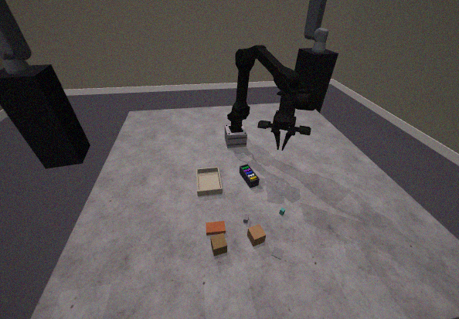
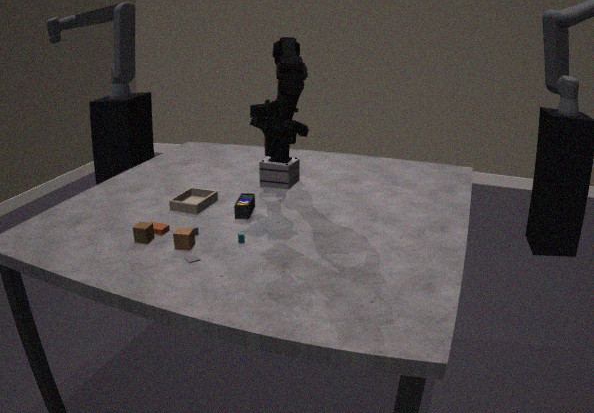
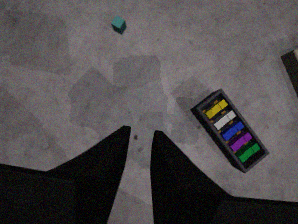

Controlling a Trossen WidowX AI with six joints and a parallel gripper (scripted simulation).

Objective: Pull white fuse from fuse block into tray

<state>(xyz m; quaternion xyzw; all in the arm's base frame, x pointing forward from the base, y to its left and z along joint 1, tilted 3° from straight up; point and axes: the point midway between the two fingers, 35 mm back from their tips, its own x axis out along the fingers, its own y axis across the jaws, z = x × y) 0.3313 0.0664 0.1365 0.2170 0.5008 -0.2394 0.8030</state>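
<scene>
Now: the white fuse 4 cm behind my gripper tip, 9 cm to the right of it and 16 cm below it. From my gripper tip the other things lie so: teal cube: 14 cm ahead, 3 cm to the right, 18 cm below; grey cube: 14 cm ahead, 17 cm to the right, 18 cm below; beige tray: 8 cm behind, 27 cm to the right, 18 cm below.
</scene>
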